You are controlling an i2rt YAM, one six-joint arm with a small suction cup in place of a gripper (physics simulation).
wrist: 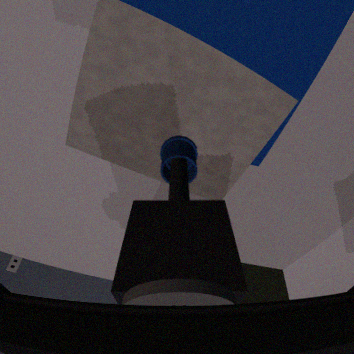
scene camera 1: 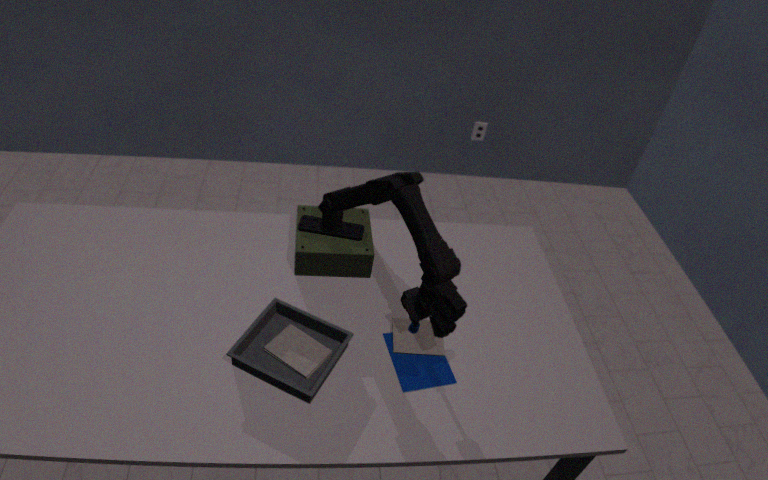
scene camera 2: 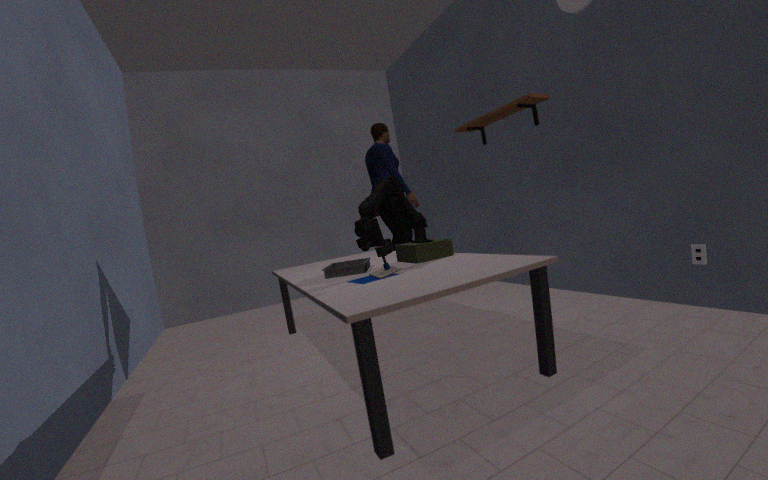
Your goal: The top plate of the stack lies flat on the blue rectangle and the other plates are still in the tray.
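Pixels of known places: end effector, tool point: (wrist: 178,146) (scene camera 1: 412,330) (scene camera 2: 388,271); arm's base, origin of the base link: (scene camera 1: 331,229) (scene camera 2: 421,242).
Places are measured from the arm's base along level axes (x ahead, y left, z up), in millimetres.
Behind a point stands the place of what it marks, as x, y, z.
A pale square plate (scene camera 1: 407,343) {330, 279, -79} (wrist: 211,88) {333, 299, -81} lies low over the table, covering the far edge of the blue rectangle (scene camera 1: 423,370) {401, 330, -93} (scene camera 2: 363,279) {403, 309, -93} (wrist: 281,38) {383, 281, -93}; most of the plate lies beyond the rectangle. My blue suction cup (scene camera 1: 413,327) (scene camera 2: 385,266) (wrist: 178,158) {279, 289, -81} presses on this plate near one edge. The grey tray (scene camera 1: 265,374) {532, -63, -46} (scene camera 2: 345,268) {453, 90, -56} stands to the left, and another pale plate (scene camera 1: 298,350) {417, -6, -80} lies flat inside it.
The arm's green base block (scene camera 1: 333,255) {111, 28, -5} (scene camera 2: 424,250) {36, 136, -35} stands behind the tray on the white table (scene camera 1: 167,284) {265, -433, -94}. A person in a blue top (scene camera 2: 384,170) stands behind the table in the second scene view. A wooden shelf (scene camera 2: 503,110) hangs on the wall.
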